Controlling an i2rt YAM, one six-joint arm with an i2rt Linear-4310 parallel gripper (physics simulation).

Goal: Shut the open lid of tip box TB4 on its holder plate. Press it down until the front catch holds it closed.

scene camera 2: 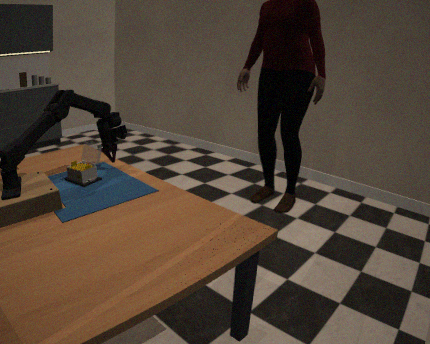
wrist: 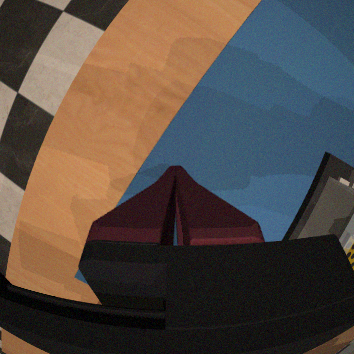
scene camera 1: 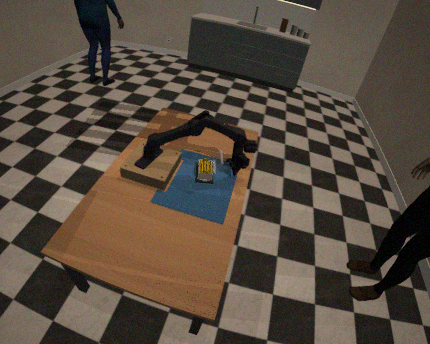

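Seen in the pictures: gripper, fingertip midpoint: (scene camera 2: 113, 162) (wrist: 175, 174) (scene camera 1: 234, 175); arm's base at its link origin: (scene camera 2: 12, 188) (scene camera 1: 149, 157).
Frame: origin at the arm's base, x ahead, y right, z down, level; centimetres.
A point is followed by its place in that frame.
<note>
Tip box TB4 (scene camera 1: 204, 176) {z 3.5, x 33.1, y -8.1 cm} (scene camera 2: 85, 176) {z 3.6, x 31.3, y -7.3 cm} is a small grey box with yellow tips. It sits on its dark holder plate (scene camera 2: 99, 179) {z 6.6, x 37.6, y -8.5 cm} (wrist: 310, 190) {z 6.7, x 37.3, y -12.3 cm}, whose corner shows at the right of the wrist view. The clear lid (scene camera 1: 220, 156) {z -7.7, x 37.4, y -16.8 cm} (scene camera 2: 91, 154) {z -2.5, x 36.8, y -17.2 cm} stands open, roughly upright, on the side toward the gripper. My gripper (scene camera 1: 235, 173) {z 3.6, x 47.7, y -18.9 cm} (scene camera 2: 113, 160) {z 3.6, x 47.7, y -18.9 cm} (wrist: 175, 174) {z 3.6, x 47.7, y -18.9 cm} is shut and empty, with its dark red fingertips together. It points down beyond the open lid, near the table's edge, apart from the box. The front catch cannot be made out.
The box and plate are on a blue mat (scene camera 1: 192, 200) {z 6.8, x 35.0, y 9.1 cm} (scene camera 2: 117, 194) {z 7.0, x 40.3, y 10.1 cm} on the wooden table (scene camera 1: 150, 240) {z 7.3, x 30.2, y 41.6 cm} (scene camera 2: 165, 245) {z 7.3, x 41.5, y 49.1 cm}. The arm stands on a wooden base block (scene camera 1: 145, 175) {z 0.3, x 7.0, y 13.0 cm} (scene camera 2: 30, 202) {z 1.6, x 6.9, y 13.3 cm}. Two people stand on the floor away from the table.
</note>
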